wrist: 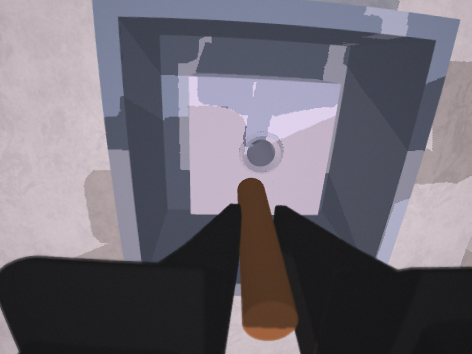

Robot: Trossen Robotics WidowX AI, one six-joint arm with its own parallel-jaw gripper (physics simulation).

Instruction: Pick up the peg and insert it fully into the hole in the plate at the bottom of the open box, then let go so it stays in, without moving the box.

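Places are measured from the arm's base along level axes (x up, y right, z ahead), in millimetres.
Pixels of known places: gripper, fingertip midpoint: [256,215].
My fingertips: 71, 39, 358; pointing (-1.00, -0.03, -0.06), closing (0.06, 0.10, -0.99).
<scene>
For each thing: its top centre in the pictures, then the offset to it from my fingertips, as dx, dy, dz. "spot": a spot on its surface instead.
- brown round peg, middle of its top: [278,326] +47, -4, +0
- blue-grey open box, surface spot: [112,75] spot: -33, +42, +66
A brown round peg [264,260] stands lengthwise between the black fingers of my gripper [256,215], which is shut on it. The peg's far end points down toward the box. The blue-grey open box [112,75] lies below, and its inside walls show around a square, pale plate [220,175] at the bottom. The round hole [261,152] with a light ring around it is near the plate's middle. In the view, the peg's far end appears just below the hole and slightly left of it. The peg is over the plate, not in the hole. Its height above the hole is hard to tell.
The box walls stand on all sides of the plate, with the near wall partly hidden behind my fingers. A pale, mottled table top [45,125] surrounds the box. Shadows fall across the plate, the walls and the table.
</scene>
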